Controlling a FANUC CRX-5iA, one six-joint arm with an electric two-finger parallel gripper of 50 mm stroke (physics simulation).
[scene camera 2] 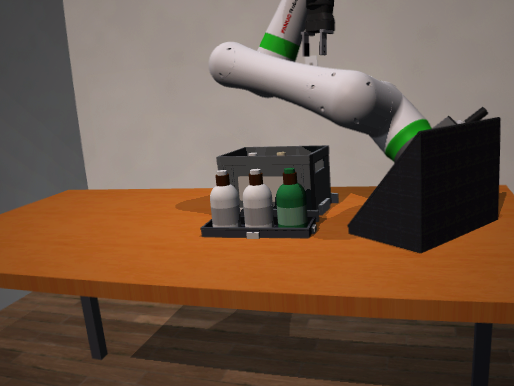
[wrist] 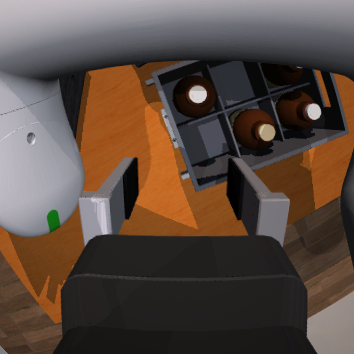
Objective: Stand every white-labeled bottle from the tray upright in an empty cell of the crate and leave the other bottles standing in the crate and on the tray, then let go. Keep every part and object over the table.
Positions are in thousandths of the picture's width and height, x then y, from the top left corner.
Scene:
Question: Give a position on a white bottle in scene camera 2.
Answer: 437, 514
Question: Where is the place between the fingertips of the gripper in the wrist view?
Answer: At 516, 499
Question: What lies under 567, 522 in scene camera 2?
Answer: A green bottle.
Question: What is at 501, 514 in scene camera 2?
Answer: A white bottle.

